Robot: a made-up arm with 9 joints.
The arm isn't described. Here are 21 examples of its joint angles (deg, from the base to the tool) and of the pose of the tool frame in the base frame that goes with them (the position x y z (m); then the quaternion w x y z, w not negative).
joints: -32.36 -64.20 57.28 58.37 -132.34 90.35 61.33 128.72 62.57
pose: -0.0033 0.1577 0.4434 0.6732 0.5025 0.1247 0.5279
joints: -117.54 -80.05 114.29 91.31 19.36 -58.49 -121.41 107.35 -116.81
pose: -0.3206 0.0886 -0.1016 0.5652 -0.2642 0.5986 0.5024
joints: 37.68 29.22 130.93 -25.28 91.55 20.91 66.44 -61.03 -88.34
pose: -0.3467 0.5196 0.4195 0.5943 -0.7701 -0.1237 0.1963
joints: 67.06 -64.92 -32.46 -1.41 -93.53 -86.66 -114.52 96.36 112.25
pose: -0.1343 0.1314 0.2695 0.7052 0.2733 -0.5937 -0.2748
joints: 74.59 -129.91 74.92 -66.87 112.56 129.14 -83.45 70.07 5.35
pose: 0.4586 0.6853 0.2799 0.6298 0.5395 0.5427 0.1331
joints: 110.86 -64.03 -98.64 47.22 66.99 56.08 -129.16 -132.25 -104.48
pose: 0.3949 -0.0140 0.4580 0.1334 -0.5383 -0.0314 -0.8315
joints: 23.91 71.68 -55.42 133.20 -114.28 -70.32 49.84 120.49 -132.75
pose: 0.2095 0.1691 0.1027 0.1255 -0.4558 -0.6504 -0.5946
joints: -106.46 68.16 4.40 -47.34 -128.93 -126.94 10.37 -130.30 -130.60
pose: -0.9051 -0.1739 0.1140 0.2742 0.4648 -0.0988 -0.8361
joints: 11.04 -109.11 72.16 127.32 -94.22 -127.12 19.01 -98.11 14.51
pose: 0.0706 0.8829 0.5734 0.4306 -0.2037 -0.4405 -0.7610
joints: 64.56 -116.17 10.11 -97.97 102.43 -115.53 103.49 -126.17 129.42
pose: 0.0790 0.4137 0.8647 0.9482 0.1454 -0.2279 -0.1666
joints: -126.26 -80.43 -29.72 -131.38 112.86 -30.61 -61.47 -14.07 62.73
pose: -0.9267 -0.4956 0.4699 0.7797 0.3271 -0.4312 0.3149
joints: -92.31 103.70 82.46 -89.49 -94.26 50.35 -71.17 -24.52 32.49
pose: -0.6265 -0.8510 0.2038 0.7252 0.4837 -0.3629 0.3293
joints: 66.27 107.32 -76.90 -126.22 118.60 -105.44 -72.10 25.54 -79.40
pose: -0.0896 -0.2226 0.1215 0.3632 0.1376 -0.9194 -0.0628
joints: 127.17 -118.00 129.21 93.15 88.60 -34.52 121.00 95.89 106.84
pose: 0.3555 -0.1239 -0.2604 0.0288 -0.1726 -0.9844 -0.0165
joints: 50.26 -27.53 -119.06 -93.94 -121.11 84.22 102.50 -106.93 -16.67
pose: 0.2651 -0.0405 -0.0991 0.6930 -0.6439 -0.2866 -0.1519
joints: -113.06 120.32 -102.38 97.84 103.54 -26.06 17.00 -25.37 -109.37
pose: -0.2912 -0.5482 0.0152 0.2710 0.6493 -0.5712 0.4227
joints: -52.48 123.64 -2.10 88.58 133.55 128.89 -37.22 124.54 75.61
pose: -0.7273 0.2365 0.2205 0.6131 0.3387 -0.6529 0.2884
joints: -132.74 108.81 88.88 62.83 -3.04 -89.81 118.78 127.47 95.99
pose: -0.3086 -0.5965 0.3241 0.2624 0.3935 -0.4360 0.7656
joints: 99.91 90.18 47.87 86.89 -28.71 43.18 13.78 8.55 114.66
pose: 0.3152 -0.2262 0.4399 0.0275 0.3441 -0.2752 0.8973
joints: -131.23 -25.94 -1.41 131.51 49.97 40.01 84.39 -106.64 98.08
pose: -0.1685 -0.1404 0.0822 0.9725 -0.1529 -0.1144 -0.1337
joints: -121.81 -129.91 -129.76 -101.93 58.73 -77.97 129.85 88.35 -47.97
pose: -0.5375 -0.0242 0.1726 0.8836 -0.0633 0.2393 -0.3974
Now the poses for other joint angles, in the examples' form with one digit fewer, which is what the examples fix.
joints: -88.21 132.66 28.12 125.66 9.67 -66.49 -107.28 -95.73 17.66
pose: -0.040 -0.484 0.222 0.119 0.966 -0.021 0.229
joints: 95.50 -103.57 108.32 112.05 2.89 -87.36 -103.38 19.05 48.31
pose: 0.910 -0.216 -0.108 0.182 -0.620 0.239 -0.725
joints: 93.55 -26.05 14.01 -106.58 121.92 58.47 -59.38 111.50 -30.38
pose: 0.577 0.040 0.021 0.064 -0.591 -0.020 0.804
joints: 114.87 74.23 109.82 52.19 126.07 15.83 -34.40 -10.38 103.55
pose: 0.571 -0.403 0.167 0.274 0.622 -0.506 0.532
